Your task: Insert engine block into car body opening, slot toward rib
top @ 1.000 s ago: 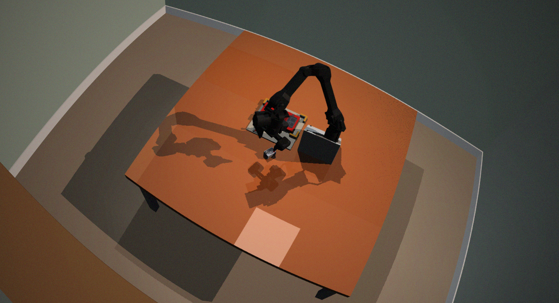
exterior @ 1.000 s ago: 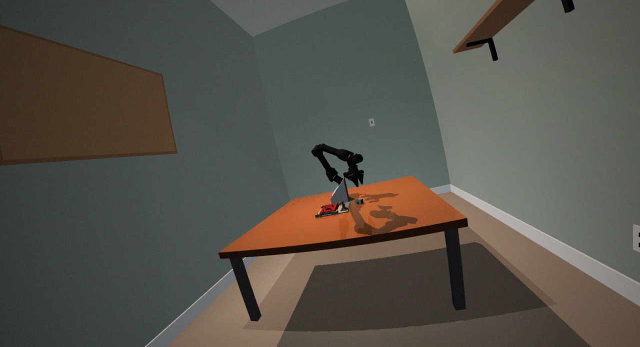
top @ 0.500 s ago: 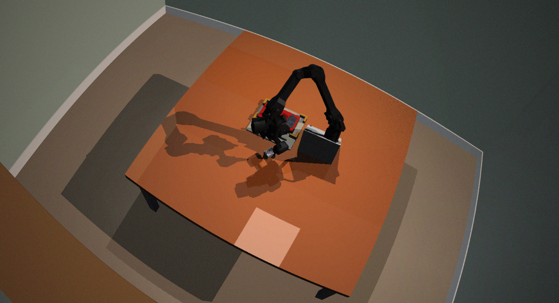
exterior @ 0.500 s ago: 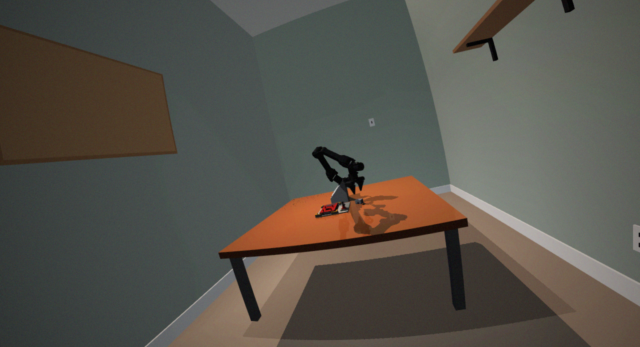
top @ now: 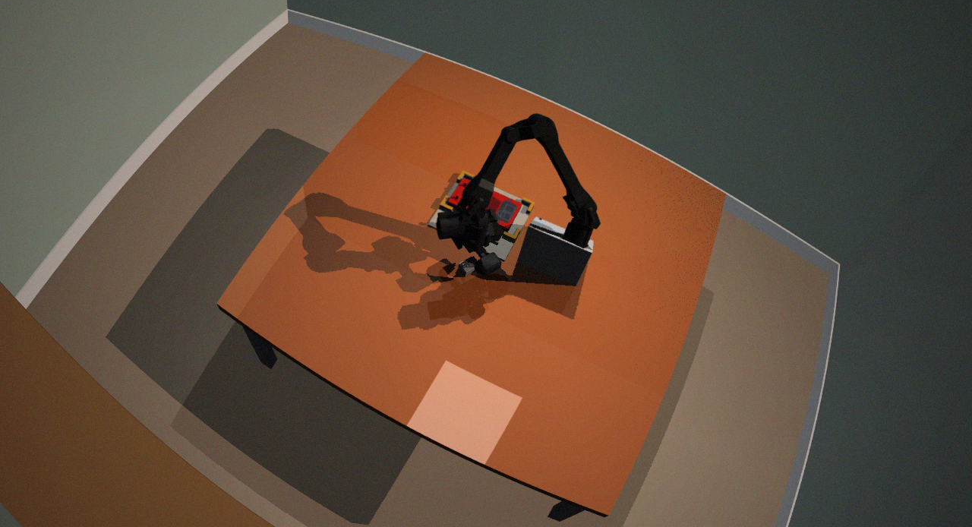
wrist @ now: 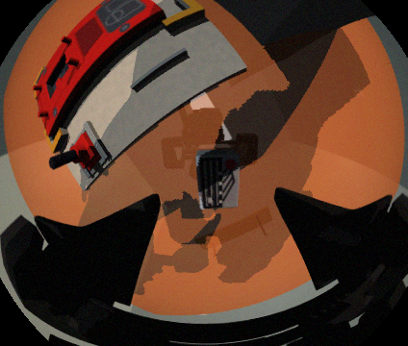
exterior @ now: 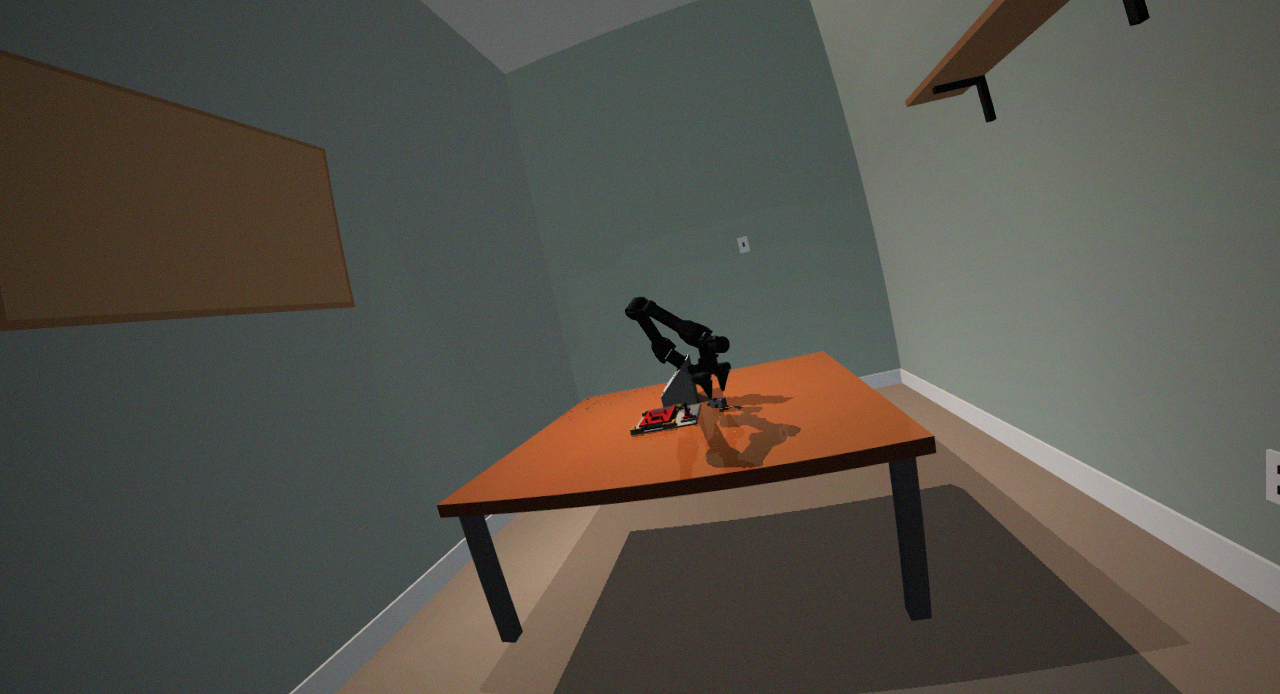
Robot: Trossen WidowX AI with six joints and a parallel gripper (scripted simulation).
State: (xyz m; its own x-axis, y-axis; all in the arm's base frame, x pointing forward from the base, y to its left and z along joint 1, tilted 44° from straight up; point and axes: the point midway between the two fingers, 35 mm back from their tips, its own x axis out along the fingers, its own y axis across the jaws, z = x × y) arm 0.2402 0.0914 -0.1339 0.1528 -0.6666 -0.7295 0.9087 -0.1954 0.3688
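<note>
Now: the grey engine block 3 cm below my gripper tip. Round my gripper tip: grey base plate: 7 cm ahead, 20 cm to the right, 3 cm below.
</note>
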